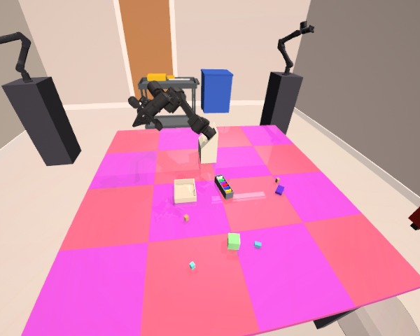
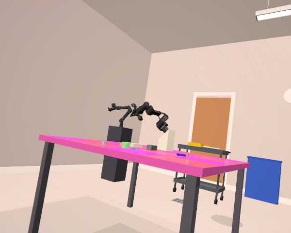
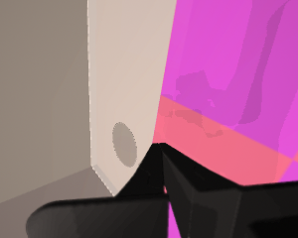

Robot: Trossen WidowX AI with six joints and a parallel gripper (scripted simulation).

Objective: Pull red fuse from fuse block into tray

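Right now the red fuse is 41 cm to the left of my gripper tip, 26 cm below it and 19 cm ahead of it. Round my gripper tip: white fuse: 40 cm to the left, 26 cm below, 13 cm ahead; then tray: 28 cm below, 21 cm to the left, 18 cm ahead; then green fuse: 40 cm to the left, 26 cm below, 15 cm ahead.
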